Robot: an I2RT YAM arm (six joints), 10 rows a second.
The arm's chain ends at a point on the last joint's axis. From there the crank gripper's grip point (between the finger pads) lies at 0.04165 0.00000 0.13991 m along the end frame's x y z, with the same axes.
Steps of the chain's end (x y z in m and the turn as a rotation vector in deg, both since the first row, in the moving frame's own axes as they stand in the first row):
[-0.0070 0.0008 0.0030 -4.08 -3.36 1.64]
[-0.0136 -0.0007 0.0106 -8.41 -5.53 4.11]
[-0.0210 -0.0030 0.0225 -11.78 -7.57 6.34]
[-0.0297 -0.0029 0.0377 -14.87 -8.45 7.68]
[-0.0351 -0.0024 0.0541 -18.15 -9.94 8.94]
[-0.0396 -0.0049 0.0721 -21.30 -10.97 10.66]
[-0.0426 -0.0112 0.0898 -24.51 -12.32 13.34]
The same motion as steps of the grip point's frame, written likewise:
[-0.0154 0.0119 0.0048 -4.08 -3.36 1.64]
[-0.0281 0.0225 0.0122 -8.41 -5.53 4.11]
[-0.0415 0.0295 0.0233 -11.78 -7.57 6.34]
[-0.0532 0.0377 0.0368 -14.87 -8.45 7.68]
[-0.0633 0.0464 0.0511 -18.15 -9.94 8.94]
[-0.0717 0.0518 0.0664 -21.30 -10.97 10.66]
[-0.0801 0.0536 0.0807 -24.51 -12.32 13.34]

